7 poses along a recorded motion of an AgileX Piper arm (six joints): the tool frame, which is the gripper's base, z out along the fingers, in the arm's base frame.
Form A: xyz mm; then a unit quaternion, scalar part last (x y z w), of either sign.
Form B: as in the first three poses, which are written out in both.
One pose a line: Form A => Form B
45 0 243 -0.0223 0.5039 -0.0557 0.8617 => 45 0 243 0.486 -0.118 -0.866 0.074 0.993 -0.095
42 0 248 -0.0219 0.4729 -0.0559 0.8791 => 42 0 248 0.547 -0.119 -0.829 0.078 0.993 -0.091
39 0 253 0.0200 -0.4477 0.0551 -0.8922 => 39 0 253 0.593 -0.116 -0.797 0.080 0.993 -0.085
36 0 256 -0.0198 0.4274 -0.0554 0.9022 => 36 0 256 0.629 -0.117 -0.769 0.083 0.993 -0.083
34 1 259 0.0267 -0.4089 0.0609 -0.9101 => 34 1 259 0.658 -0.133 -0.741 0.089 0.991 -0.098
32 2 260 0.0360 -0.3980 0.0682 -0.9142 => 32 2 260 0.674 -0.153 -0.723 0.096 0.988 -0.120
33 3 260 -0.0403 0.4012 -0.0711 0.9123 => 33 3 260 0.668 -0.162 -0.726 0.097 0.987 -0.131
